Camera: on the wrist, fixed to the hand. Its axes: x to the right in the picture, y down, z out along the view.
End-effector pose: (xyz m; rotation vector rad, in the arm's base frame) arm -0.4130 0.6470 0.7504 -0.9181 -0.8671 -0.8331
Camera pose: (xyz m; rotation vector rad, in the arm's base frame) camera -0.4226 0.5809 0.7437 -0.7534 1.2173 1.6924
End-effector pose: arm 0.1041 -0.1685 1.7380 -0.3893 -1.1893 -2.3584
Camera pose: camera 0.0814 -0.2023 1.6847 -0.6238 0.2693 0.4806
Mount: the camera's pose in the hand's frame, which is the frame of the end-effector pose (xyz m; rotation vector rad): 0.0049 -0.0306 -0.0595 -0.1496 -0.4190 -3.1091
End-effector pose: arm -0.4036 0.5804 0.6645 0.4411 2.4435 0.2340
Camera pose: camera -0.4520 0.5503 0.6999 -2.5518 0.3310 -0.8105
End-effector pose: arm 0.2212 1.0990 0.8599 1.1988 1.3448 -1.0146
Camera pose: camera 0.1820 1.1535 0.8611 1.6663 -1.1709 1.4369
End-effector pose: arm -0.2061 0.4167 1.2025 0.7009 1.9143 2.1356
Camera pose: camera -0.2430 0.3708 1.1705 -1.1696 0.4003 -0.2009
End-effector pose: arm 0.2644 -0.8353 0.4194 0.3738 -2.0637 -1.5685
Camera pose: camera 0.2905 -0.8949 0.4031 -1.4983 -0.2916 0.7008
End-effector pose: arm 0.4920 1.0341 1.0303 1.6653 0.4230 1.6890
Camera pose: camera 0.4431 1.0733 1.0064 -0.2043 1.2471 -0.9630
